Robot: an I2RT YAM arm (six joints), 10 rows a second.
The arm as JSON. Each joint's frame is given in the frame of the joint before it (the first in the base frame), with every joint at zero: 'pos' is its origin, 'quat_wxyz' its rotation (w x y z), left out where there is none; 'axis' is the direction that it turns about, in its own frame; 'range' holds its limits. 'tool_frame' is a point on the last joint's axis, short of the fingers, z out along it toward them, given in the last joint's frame.
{
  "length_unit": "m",
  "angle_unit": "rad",
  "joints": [
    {
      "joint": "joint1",
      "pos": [
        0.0,
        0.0,
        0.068
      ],
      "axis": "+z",
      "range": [
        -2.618,
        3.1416
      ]
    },
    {
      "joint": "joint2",
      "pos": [
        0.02,
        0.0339,
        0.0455
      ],
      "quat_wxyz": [
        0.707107,
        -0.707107,
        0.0,
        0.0
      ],
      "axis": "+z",
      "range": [
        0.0,
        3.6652
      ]
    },
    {
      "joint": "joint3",
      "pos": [
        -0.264,
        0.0,
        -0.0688
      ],
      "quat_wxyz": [
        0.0,
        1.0,
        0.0,
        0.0
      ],
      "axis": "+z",
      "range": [
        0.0,
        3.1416
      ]
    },
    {
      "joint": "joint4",
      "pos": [
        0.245,
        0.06,
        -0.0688
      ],
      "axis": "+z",
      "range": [
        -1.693,
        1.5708
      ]
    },
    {
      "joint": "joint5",
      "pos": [
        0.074,
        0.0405,
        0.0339
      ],
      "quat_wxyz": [
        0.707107,
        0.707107,
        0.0,
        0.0
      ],
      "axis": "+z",
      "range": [
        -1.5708,
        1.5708
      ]
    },
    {
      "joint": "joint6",
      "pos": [
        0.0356,
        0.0,
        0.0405
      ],
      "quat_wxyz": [
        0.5,
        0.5,
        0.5,
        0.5
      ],
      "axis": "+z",
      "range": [
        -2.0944,
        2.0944
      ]
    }
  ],
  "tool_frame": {
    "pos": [
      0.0,
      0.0,
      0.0
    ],
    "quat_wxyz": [
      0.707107,
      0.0,
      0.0,
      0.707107
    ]
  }
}
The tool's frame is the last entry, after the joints.
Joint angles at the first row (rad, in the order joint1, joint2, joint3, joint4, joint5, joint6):
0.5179, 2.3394, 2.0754, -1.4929, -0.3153, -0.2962
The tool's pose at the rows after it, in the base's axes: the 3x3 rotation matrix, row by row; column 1 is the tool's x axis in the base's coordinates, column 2 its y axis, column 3 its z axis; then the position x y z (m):
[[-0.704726 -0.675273 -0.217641], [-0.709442 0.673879 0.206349], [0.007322 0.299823 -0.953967]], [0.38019 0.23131 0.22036]
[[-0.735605 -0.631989 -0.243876], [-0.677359 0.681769 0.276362], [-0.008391 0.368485 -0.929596]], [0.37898 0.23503 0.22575]
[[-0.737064 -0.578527 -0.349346], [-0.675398 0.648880 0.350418], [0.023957 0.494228 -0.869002]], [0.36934 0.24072 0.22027]
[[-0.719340 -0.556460 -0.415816], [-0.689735 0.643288 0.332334], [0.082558 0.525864 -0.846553]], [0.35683 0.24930 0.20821]
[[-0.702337 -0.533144 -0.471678], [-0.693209 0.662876 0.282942], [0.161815 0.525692 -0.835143]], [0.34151 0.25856 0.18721]
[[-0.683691 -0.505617 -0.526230], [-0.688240 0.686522 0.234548], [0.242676 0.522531 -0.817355]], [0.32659 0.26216 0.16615]
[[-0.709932 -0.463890 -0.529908], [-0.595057 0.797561 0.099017], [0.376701 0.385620 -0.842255]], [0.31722 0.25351 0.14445]
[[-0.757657 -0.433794 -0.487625], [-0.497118 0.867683 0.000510], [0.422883 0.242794 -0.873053]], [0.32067 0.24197 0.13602]
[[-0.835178 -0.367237 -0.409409], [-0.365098 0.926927 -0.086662], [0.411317 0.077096 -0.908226]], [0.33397 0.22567 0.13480]
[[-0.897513 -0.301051 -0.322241], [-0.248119 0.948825 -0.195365], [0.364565 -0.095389 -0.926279]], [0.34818 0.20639 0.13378]
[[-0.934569 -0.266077 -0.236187], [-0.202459 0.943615 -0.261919], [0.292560 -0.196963 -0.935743]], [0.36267 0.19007 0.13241]
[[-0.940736 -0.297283 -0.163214], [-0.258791 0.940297 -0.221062], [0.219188 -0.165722 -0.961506]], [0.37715 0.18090 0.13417]
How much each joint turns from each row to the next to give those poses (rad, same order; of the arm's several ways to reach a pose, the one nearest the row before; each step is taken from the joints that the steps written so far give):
0.0057, 0.0000, 0.1221, -0.0252, 0.0237, 0.0191
0.0027, 0.0000, 0.0183, -0.0065, -0.0782, 0.0431
0.0125, 0.0004, -0.0317, -0.0278, -0.1309, 0.0023
0.0298, 0.0000, -0.0541, -0.0084, -0.0275, 0.0053
0.0378, 0.0000, -0.0893, 0.0244, 0.0031, 0.0294
0.0274, 0.0000, -0.0927, 0.0217, 0.0008, 0.0232
0.0057, 0.0000, -0.0923, 0.0180, 0.1175, 0.1152
-0.0183, 0.0000, -0.0321, 0.0160, 0.1186, 0.0969
-0.0404, -0.0016, 0.0000, 0.0191, 0.1354, 0.1172
-0.0454, -0.0003, 0.0001, 0.0187, 0.1564, 0.0915
-0.0423, -0.0004, -0.0001, 0.0450, 0.1156, 0.0221
-0.0351, -0.0088, 0.0039, 0.0797, 0.0073, -0.0827

